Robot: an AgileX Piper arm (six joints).
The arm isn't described. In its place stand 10 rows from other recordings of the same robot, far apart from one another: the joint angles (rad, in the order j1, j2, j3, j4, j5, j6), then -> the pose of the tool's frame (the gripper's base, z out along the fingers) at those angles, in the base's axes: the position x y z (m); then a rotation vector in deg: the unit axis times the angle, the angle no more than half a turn.
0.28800, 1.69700, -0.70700, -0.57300, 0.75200, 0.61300 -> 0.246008, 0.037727, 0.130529, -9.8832, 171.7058, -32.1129
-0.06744, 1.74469, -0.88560, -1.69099, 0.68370, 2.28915 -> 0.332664, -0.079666, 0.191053, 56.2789, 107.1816, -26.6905
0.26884, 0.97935, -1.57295, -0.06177, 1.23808, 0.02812 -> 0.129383, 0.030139, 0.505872, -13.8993, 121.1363, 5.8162
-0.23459, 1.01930, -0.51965, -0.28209, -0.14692, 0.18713 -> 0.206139, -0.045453, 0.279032, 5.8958, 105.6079, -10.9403
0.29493, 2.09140, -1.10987, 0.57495, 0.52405, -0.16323 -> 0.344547, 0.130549, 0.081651, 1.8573, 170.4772, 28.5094
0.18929, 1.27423, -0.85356, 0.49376, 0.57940, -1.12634 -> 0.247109, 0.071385, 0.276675, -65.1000, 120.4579, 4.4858
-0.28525, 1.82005, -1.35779, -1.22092, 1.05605, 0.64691 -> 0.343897, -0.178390, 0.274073, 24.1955, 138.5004, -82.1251
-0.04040, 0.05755, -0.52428, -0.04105, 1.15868, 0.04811 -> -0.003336, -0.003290, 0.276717, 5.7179, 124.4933, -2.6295
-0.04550, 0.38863, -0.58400, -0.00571, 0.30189, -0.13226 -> 0.078860, -0.003745, 0.355016, -4.1281, 91.1189, -8.2614
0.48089, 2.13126, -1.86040, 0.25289, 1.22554, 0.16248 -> 0.387735, 0.226464, 0.230354, -21.8394, 172.5755, 24.7557
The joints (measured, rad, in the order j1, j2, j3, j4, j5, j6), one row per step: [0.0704 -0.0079 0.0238 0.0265 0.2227 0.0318]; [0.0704 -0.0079 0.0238 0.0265 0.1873 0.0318]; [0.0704 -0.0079 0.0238 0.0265 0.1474 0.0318]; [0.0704 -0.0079 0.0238 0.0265 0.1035 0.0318]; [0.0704 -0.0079 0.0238 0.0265 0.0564 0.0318]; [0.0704 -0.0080 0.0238 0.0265 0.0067 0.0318]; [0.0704 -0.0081 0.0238 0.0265 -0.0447 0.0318]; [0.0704 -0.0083 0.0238 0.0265 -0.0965 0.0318]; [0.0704 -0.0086 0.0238 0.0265 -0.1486 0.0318]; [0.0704 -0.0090 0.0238 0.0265 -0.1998 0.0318]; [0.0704 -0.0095 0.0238 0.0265 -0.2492 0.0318]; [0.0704 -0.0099 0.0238 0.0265 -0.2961 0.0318]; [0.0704 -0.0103 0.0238 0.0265 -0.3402 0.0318]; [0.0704 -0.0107 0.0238 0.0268 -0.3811 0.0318]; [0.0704 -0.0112 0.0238 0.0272 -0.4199 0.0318]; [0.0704 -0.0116 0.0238 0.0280 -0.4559 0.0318]
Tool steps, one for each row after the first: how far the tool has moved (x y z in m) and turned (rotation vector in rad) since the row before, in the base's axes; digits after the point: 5 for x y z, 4 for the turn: [0.00043 -0.00005 0.00319 0.0026 -0.0353 -0.0009]; [0.00035 -0.00007 0.00361 0.0029 -0.0398 -0.0011]; [0.00022 -0.00009 0.00399 0.0032 -0.0438 -0.0012]; [0.00005 -0.00011 0.00428 0.0034 -0.0470 -0.0012]; [-0.00018 -0.00013 0.00452 0.0036 -0.0497 -0.0013]; [-0.00042 -0.00015 0.00466 0.0037 -0.0513 -0.0014]; [-0.00068 -0.00017 0.00468 0.0038 -0.0518 -0.0014]; [-0.00093 -0.00019 0.00467 0.0038 -0.0522 -0.0014]; [-0.00116 -0.00020 0.00454 0.0037 -0.0514 -0.0014]; [-0.00136 -0.00021 0.00432 0.0036 -0.0498 -0.0013]; [-0.00148 -0.00021 0.00403 0.0034 -0.0472 -0.0012]; [-0.00156 -0.00021 0.00373 0.0032 -0.0444 -0.0012]; [-0.00160 -0.00022 0.00339 0.0033 -0.0412 -0.0011]; [-0.00166 -0.00022 0.00316 0.0032 -0.0392 -0.0010]; [-0.00164 -0.00023 0.00287 0.0034 -0.0362 -0.0009]
